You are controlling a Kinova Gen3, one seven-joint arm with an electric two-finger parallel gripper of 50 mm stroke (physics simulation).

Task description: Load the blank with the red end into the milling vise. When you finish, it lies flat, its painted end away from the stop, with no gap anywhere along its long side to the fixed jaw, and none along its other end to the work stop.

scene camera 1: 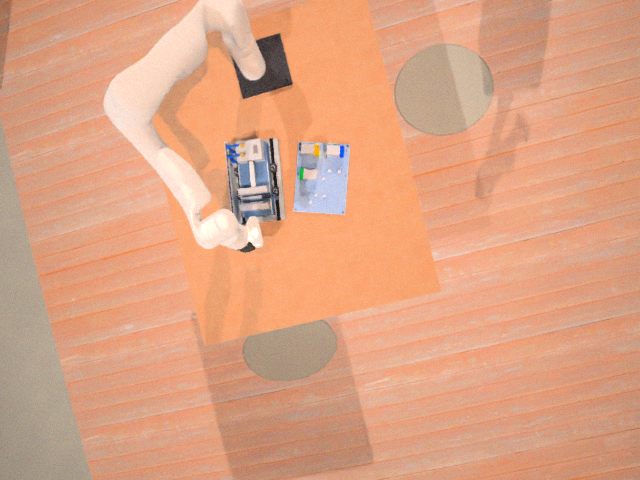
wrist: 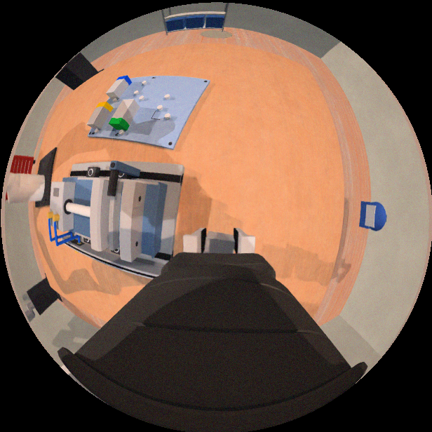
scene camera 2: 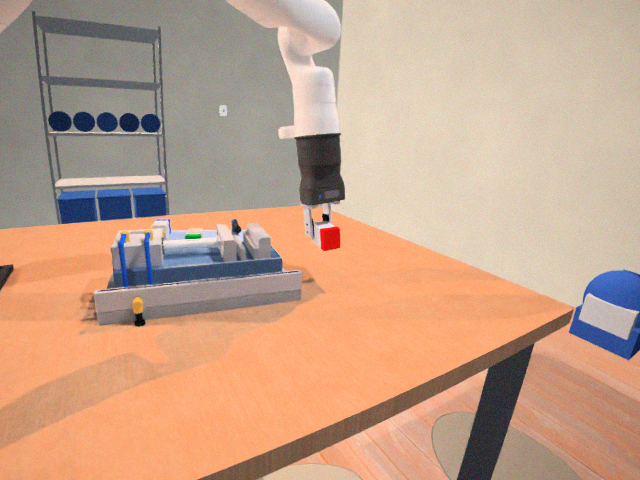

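Observation:
The blank with the red end (scene camera 2: 329,238) (wrist: 220,244) is between the fingers of my gripper (scene camera 2: 317,228) (wrist: 219,236), which is shut on it. It hangs above the table, beyond the fixed-jaw end of the vise (scene camera 1: 281,209) (scene camera 2: 206,295) (wrist: 172,220). Its red end faces scene camera 2; in the wrist view its grey top shows. The moving jaw (scene camera 2: 225,242) (wrist: 98,220), on the white screw, and the fixed jaw (scene camera 2: 257,240) (wrist: 131,220) stand apart. The work stop (wrist: 114,181), with a dark arm, is at the side near the blue board. In scene camera 1 the arm hides the blank.
A pale blue board (scene camera 1: 336,198) (wrist: 187,97) beside the vise bears blanks with yellow (scene camera 1: 310,149) (wrist: 100,116), blue (scene camera 1: 334,150) (wrist: 118,88) and green (scene camera 1: 309,174) (wrist: 125,111) ends, and white pegs. Blue handles (scene camera 2: 148,260) (wrist: 62,239) rise at the vise's screw end.

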